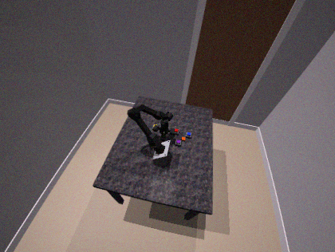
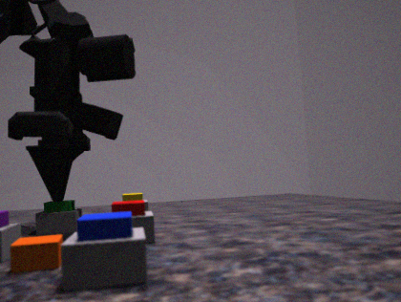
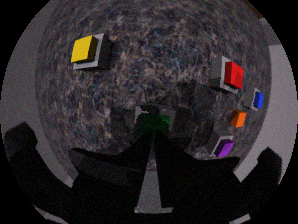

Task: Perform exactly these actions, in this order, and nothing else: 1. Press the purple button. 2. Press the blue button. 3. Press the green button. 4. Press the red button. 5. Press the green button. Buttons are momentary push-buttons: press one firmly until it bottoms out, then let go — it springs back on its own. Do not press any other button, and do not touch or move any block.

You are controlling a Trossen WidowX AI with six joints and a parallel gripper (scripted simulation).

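Now: the green button 1 cm below my gripper tip. Round my gripper tip: purple button 15 cm to the right, 3 cm behind, 1 cm below; then red button 10 cm to the right, 10 cm ahead, 1 cm below; then yellow button 11 cm to the left, 9 cm ahead, 1 cm below.
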